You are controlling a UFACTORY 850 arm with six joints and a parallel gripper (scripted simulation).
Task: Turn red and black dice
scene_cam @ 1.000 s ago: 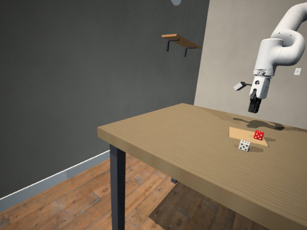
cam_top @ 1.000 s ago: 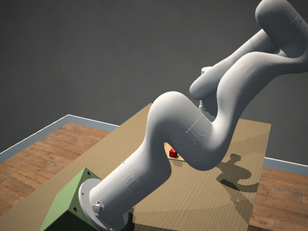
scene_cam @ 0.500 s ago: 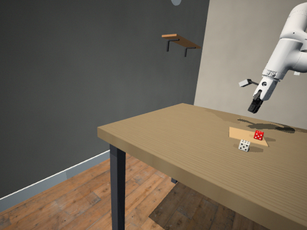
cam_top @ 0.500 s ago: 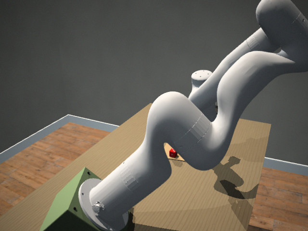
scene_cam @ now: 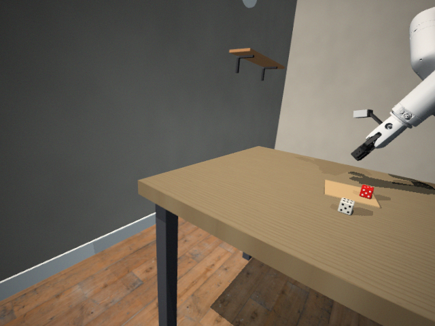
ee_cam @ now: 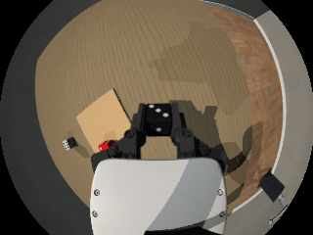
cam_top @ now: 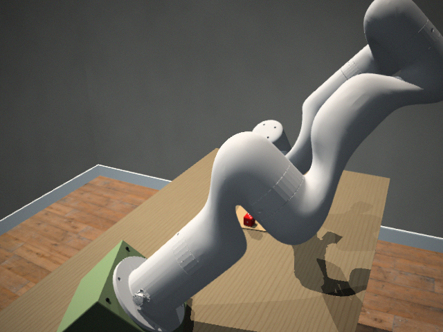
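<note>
Now: hand 10 mm above the black die. Round my hand: red die (140 mm to the left, 90 mm below, 30 mm behind); tan mat (140 mm to the left, 110 mm below, 10 mm ahead); white die (290 mm to the left, 90 mm below, 20 mm ahead).
</note>
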